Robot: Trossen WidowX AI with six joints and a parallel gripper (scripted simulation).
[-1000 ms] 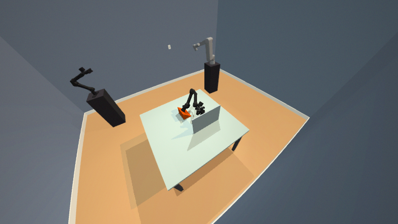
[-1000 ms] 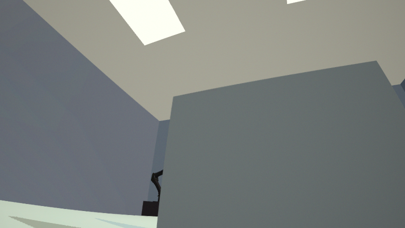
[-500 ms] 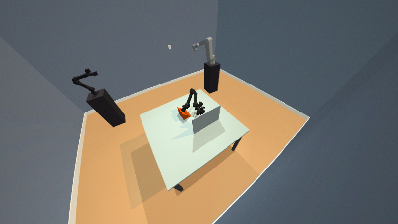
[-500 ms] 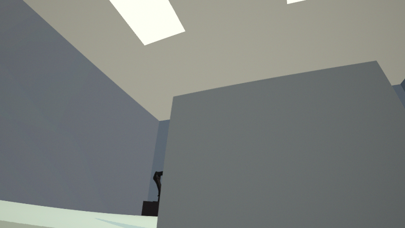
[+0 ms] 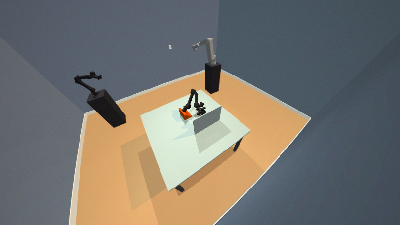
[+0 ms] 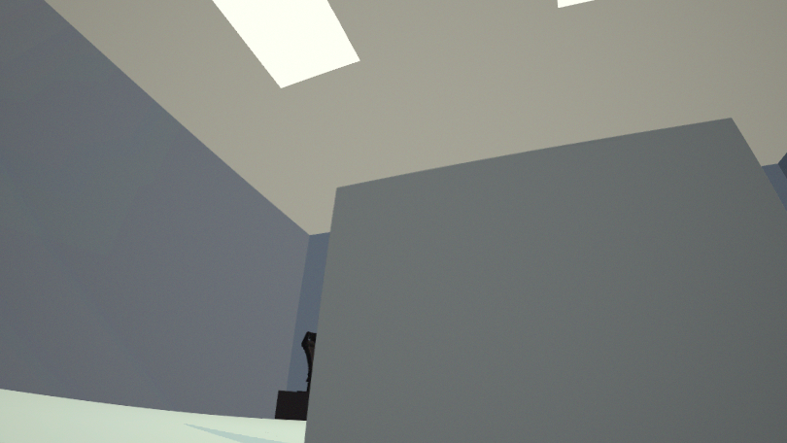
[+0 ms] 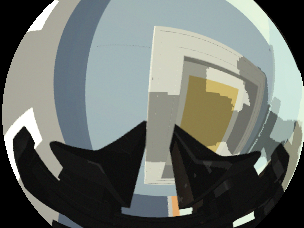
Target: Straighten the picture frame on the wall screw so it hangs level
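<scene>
My gripper tip is now 5 cm above the picture frame. The rest, counted from my gripper tip: wall panel 1 cm ahead, 1 cm to the left, 7 cm below.
</scene>
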